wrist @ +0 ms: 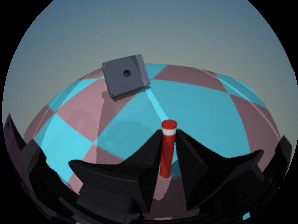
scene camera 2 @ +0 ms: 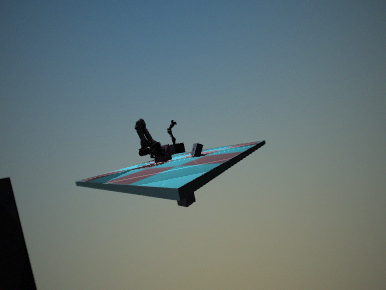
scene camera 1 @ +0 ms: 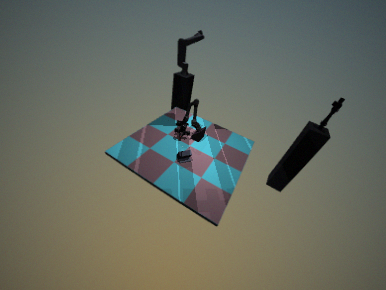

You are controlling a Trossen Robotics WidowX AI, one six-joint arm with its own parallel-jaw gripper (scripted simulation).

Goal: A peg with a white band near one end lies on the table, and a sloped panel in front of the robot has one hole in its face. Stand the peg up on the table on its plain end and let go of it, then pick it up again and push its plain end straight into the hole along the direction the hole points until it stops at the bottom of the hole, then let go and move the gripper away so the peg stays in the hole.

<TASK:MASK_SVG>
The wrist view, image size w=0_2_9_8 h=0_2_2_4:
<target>my gripper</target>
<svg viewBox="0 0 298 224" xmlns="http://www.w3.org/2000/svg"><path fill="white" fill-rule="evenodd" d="M51 217L52 224L68 224L68 222L61 221L60 218L55 216ZM293 148L283 135L275 148L273 159L265 171L261 172L258 161L265 153L262 149L249 155L225 159L198 143L192 136L186 135L182 129L177 129L174 144L184 183L182 185L185 190L186 209L188 212L200 209L200 214L164 221L144 220L142 216L144 213L150 213L152 209L152 198L156 190L162 155L161 129L157 129L136 153L120 164L69 161L69 168L78 180L84 183L78 194L55 175L45 161L47 156L35 140L31 139L24 149L21 149L21 163L24 175L37 200L61 216L80 224L250 224L266 208L285 180ZM250 213L250 217L246 218L245 221L242 221L243 214Z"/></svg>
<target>red peg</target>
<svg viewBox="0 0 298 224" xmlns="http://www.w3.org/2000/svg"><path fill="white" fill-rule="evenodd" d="M169 119L161 121L161 177L168 177L170 175L174 140L176 140L177 121Z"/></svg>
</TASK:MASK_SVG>
